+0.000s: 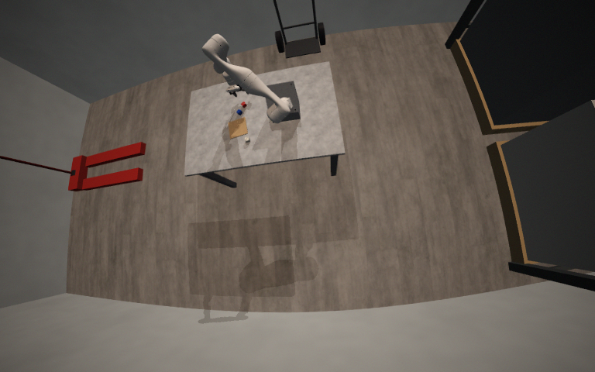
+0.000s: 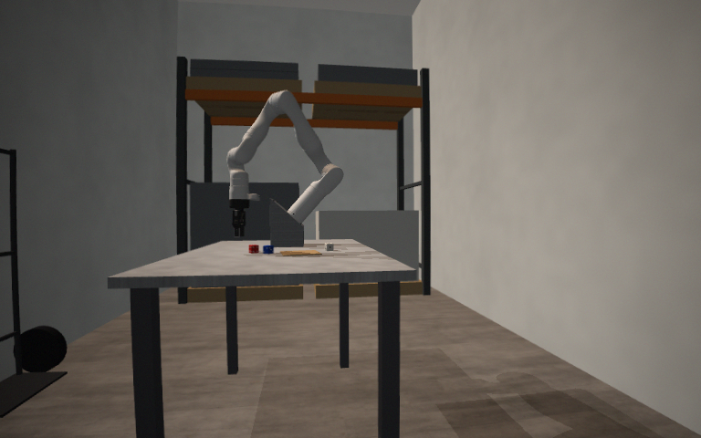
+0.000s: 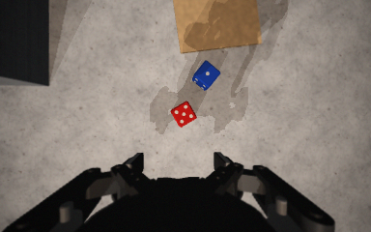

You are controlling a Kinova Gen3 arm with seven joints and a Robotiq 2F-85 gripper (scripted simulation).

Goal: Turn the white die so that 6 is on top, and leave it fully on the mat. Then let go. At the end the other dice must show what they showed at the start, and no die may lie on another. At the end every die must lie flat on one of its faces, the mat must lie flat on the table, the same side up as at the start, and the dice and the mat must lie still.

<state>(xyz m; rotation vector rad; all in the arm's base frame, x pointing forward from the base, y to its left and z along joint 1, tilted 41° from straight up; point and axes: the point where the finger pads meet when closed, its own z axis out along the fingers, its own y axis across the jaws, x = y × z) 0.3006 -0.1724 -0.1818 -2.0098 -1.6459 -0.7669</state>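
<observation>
Right now my hand is 5 cm to the right of the red die, 5 cm above it and 1 cm short of it. The rest, counted from my hand: tan mat 22 cm to the left, 9 cm ahead, 6 cm below; then blue die 11 cm to the left, 6 cm ahead, 5 cm below; then white die 35 cm to the left, 5 cm below, 3 cm ahead.
</observation>
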